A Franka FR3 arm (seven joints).
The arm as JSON. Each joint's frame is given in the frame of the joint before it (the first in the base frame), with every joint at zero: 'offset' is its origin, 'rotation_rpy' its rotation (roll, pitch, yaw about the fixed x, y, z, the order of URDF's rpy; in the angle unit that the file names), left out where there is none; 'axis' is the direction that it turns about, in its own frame. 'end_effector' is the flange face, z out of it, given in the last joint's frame.
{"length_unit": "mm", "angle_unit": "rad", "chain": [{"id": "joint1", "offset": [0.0, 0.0, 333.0], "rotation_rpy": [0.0, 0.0, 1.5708], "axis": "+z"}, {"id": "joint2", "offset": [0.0, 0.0, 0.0], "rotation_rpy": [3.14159, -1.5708, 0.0], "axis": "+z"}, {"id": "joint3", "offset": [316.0, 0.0, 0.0], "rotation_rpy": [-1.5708, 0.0, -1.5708], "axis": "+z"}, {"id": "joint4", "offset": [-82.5, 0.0, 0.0], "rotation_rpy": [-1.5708, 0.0, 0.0], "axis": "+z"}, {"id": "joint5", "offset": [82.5, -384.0, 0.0], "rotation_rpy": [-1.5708, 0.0, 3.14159], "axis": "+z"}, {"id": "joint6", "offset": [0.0, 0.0, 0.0], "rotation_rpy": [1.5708, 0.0, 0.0], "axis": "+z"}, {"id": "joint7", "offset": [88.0, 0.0, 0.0], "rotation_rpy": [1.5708, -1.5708, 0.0], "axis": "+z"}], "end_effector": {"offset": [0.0, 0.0, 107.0], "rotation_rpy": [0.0, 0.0, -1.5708]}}
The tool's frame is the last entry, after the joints.
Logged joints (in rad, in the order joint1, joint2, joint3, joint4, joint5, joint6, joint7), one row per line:
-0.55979 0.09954 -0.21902 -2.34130 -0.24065 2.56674 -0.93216
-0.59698 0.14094 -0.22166 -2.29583 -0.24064 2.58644 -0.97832
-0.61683 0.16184 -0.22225 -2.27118 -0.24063 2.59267 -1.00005
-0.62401 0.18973 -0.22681 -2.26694 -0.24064 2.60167 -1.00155
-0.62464 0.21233 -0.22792 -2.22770 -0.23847 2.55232 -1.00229
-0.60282 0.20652 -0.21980 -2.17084 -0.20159 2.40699 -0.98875
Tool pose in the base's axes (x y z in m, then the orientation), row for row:
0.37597 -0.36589 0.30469 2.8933 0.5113 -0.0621
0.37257 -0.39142 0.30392 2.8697 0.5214 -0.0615
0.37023 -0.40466 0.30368 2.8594 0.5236 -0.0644
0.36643 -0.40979 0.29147 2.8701 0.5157 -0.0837
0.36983 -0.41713 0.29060 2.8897 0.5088 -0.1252
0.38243 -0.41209 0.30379 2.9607 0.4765 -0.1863
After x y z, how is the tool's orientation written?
As a rotation vector, in radians.
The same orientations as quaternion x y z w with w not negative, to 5 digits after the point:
0.97946 0.17309 -0.02102 0.10123
0.97750 0.17760 -0.02095 0.11190
0.97668 0.17885 -0.02200 0.11670
0.97765 0.17566 -0.02851 0.11193
0.97880 0.17234 -0.04241 0.10221
0.98308 0.15822 -0.06186 0.06845

